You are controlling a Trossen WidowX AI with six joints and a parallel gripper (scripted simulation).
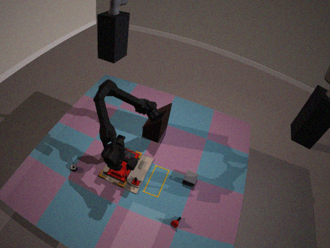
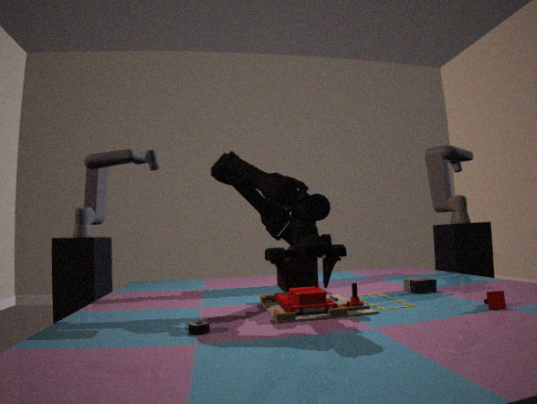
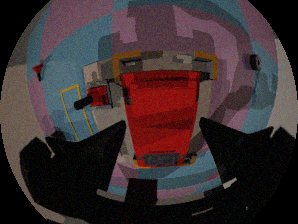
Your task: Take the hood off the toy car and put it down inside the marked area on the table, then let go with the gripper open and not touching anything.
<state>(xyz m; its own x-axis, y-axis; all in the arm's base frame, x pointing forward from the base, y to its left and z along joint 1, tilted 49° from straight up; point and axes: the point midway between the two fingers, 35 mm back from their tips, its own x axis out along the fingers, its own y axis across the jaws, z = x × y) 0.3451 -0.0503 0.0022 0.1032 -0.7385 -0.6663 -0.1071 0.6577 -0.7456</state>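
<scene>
My gripper tip is 10 mm above the red hood. Also, from my gripper tip: flat base plate (30 mm behind, 10 mm to the left, 40 mm below); black wheel (140 mm ahead, 230 mm to the right, 40 mm below).
</scene>
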